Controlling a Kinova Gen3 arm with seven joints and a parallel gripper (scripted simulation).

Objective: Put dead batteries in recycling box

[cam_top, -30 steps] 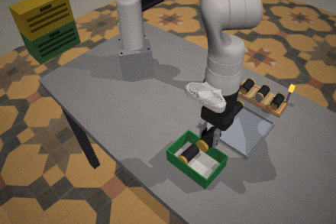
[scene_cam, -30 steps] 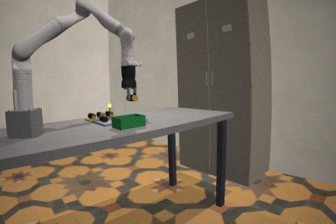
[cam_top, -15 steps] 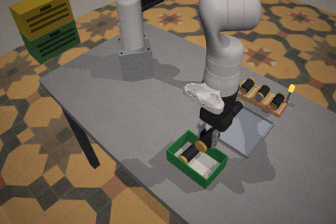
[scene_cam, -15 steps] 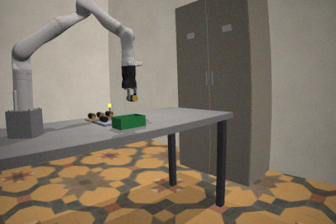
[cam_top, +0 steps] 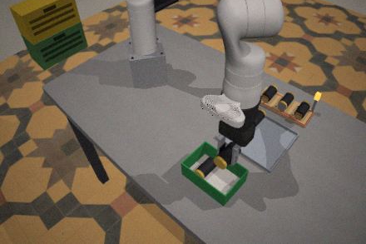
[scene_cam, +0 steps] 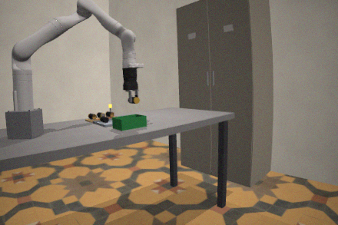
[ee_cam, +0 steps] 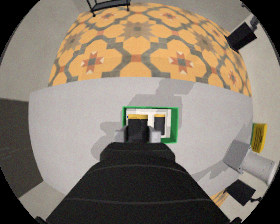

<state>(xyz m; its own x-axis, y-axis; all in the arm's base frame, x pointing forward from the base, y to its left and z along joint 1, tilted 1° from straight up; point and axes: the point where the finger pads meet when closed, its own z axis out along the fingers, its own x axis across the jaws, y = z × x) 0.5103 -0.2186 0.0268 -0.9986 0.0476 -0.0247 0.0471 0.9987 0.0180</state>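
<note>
The green recycling box lies 30 mm behind my hand and 130 mm below it.
</note>
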